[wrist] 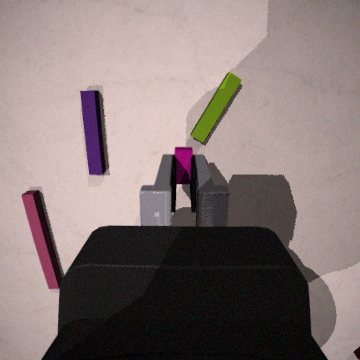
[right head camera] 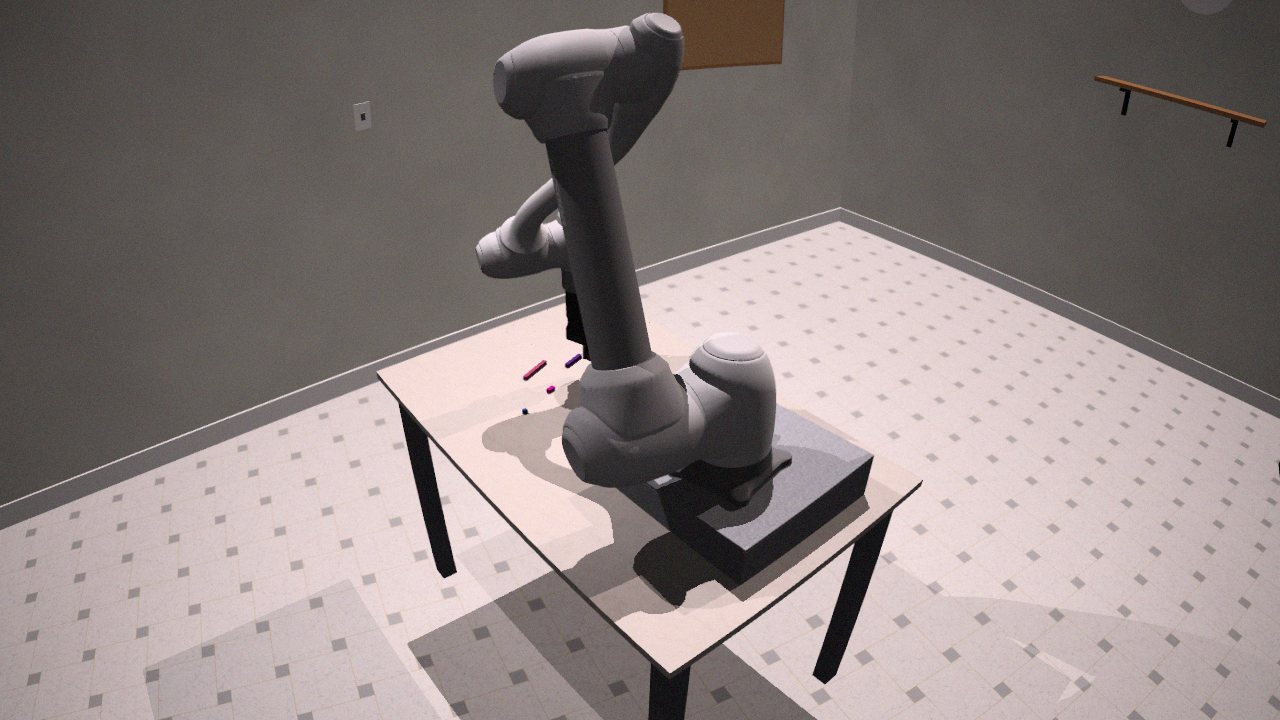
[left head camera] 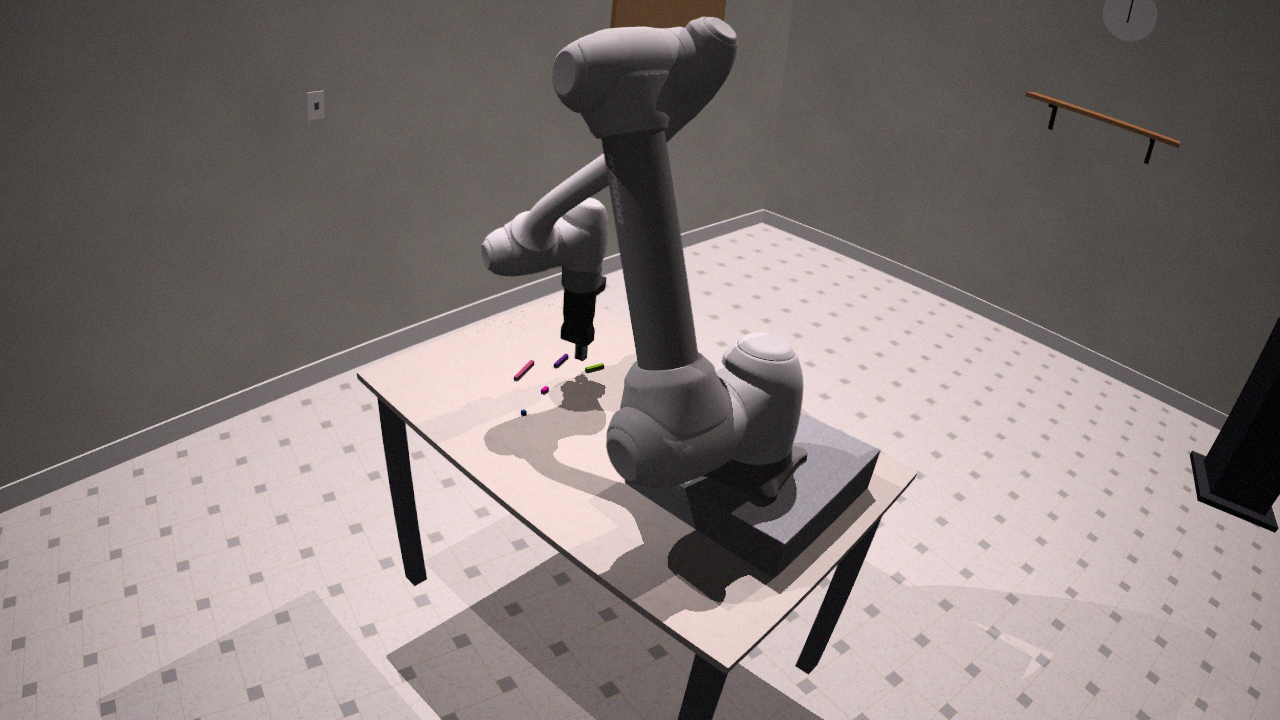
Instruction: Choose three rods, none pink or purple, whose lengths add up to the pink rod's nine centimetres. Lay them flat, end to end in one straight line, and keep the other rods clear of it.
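Frame: origin at the arm's base, x ahead, y left, z up, level; metres.
Seen in the pictures: gripper, fingertip midpoint: (wrist: 182, 171) (right head camera: 589, 358) (left head camera: 580, 358); arm's base, origin of the base link: (right head camera: 730, 466) (left head camera: 750, 463).
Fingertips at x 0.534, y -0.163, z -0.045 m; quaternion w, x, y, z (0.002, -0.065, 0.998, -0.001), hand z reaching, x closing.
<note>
Pixels of each thing's top centre, then the offset from my fingertips to it. "pt": a spot on its surface instead. Level surfaces: height alone.
- short magenta rod, middle of its top: (wrist: 183, 167) dx +0.001, dy -0.005, dz +0.007 m
- lime-green rod, middle of its top: (wrist: 215, 107) (left head camera: 594, 366) dx -0.017, dy -0.039, dz -0.033 m
- purple rod, middle of its top: (wrist: 90, 133) (left head camera: 561, 359) (right head camera: 573, 359) dx +0.067, dy -0.009, dz -0.033 m
- long pink rod, middle of its top: (wrist: 40, 244) (left head camera: 524, 368) (right head camera: 534, 368) dx +0.107, dy +0.088, dz -0.033 m
- second magenta rod, middle of its top: (left head camera: 544, 388) (right head camera: 550, 387) dx +0.012, dy +0.122, dz -0.033 m
- tiny blue rod, middle of its top: (left head camera: 523, 410) (right head camera: 524, 409) dx -0.010, dy +0.227, dz -0.033 m
- dark red piece, surface spot: (wrist: 357, 353) pt dx -0.220, dy +0.188, dz -0.038 m
- table, its level: dz -0.043 m
My gripper (left head camera: 580, 352) (wrist: 182, 171) points down, shut on a short magenta rod (wrist: 183, 159), and holds it above the table between the purple and green rods. In the wrist view a lime-green rod (left head camera: 595, 367) (wrist: 216, 108) lies slanted just beyond the fingertips. A purple rod (left head camera: 561, 360) (right head camera: 572, 360) (wrist: 93, 133) lies to their left. The long pink rod (left head camera: 524, 369) (right head camera: 534, 369) (wrist: 41, 240) lies further left. A second magenta rod (left head camera: 544, 389) (right head camera: 550, 389) and a tiny blue rod (left head camera: 523, 412) (right head camera: 525, 411) lie nearer the table's left edge. The arm hides the green rod in the right head view.
A dark red piece (wrist: 357, 353) shows at the bottom right corner of the wrist view, mostly cut off. The arm stands on a grey block (left head camera: 827, 483) (right head camera: 819, 492) on the table (left head camera: 716, 640) (right head camera: 671, 640). The arm's shadow falls across the table near the rods.
</note>
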